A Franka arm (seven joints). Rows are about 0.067 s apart.
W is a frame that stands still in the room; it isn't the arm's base.
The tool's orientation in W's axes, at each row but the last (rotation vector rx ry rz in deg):
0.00, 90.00, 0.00
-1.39, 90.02, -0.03
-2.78, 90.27, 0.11
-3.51, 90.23, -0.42
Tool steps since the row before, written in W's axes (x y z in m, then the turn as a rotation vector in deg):
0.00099, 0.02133, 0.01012, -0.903, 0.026, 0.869
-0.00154, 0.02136, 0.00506, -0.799, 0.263, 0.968
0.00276, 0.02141, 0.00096, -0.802, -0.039, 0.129
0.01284, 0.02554, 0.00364, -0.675, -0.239, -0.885
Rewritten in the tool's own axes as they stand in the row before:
-0.01012, 0.02133, 0.00099, -0.869, 0.026, -0.903
-0.00540, 0.02130, -0.00122, -0.972, 0.260, -0.795
-0.00161, 0.02127, 0.00344, -0.124, -0.017, -0.804
-0.00480, 0.02490, 0.01369, 0.897, -0.177, -0.678

